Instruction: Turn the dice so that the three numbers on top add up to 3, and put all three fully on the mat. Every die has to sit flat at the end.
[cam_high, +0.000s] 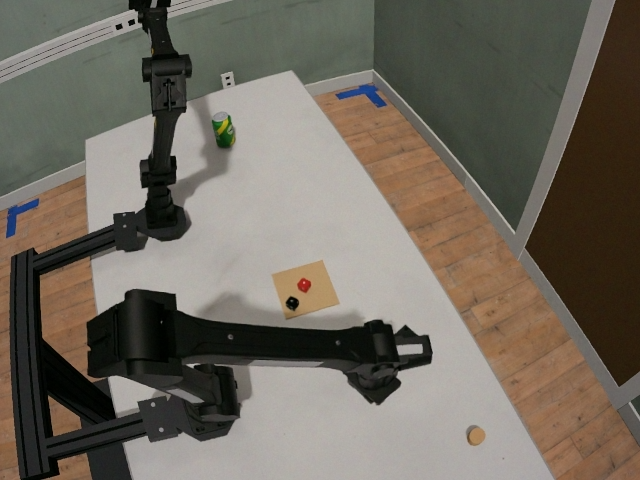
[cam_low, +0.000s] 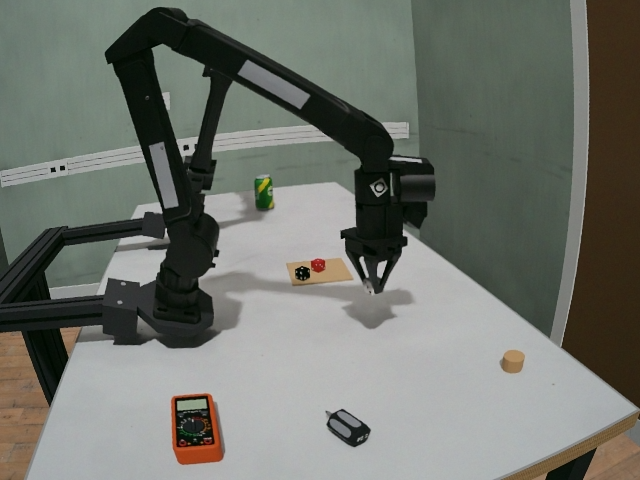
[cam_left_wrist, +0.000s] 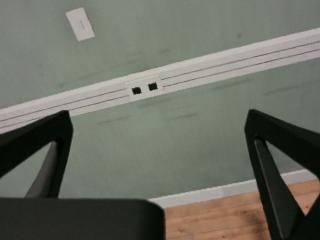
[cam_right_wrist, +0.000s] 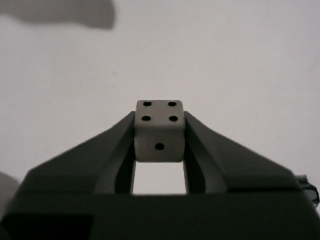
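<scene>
My right hand is 360 mm to the right of the red die, 90 mm above it and 20 mm past it. Also, from my right hand: black device: 240 mm to the right, 110 mm behind, 90 mm below; tan mat: 360 mm to the left, 110 mm below, 30 mm behind; cork cylinder: 200 mm ahead, 180 mm to the right, 100 mm below.
</scene>
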